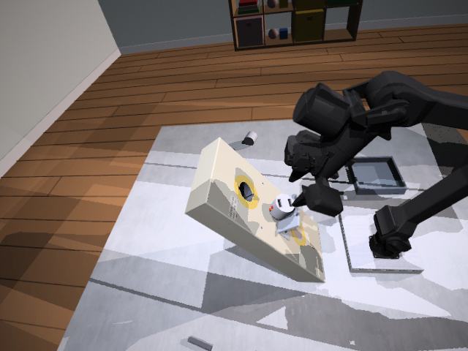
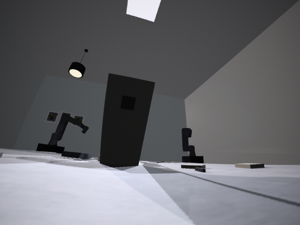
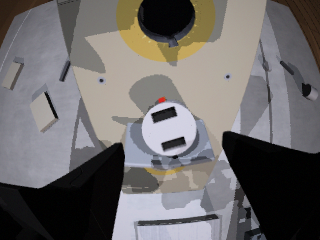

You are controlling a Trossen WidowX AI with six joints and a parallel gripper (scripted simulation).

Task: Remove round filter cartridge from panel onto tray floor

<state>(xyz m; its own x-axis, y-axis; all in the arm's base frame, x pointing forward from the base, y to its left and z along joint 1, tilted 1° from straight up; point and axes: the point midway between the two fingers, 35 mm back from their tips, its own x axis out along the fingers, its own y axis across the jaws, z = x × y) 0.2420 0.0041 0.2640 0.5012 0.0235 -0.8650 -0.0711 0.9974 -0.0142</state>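
The round filter cartridge is 20 mm ahead of my gripper tip and 50 mm below it. The rest, counted from my gripper tip: grey tray: 300 mm behind, 290 mm to the right, 260 mm below; then small grey cylinder: 140 mm ahead, 500 mm to the right, 250 mm below.
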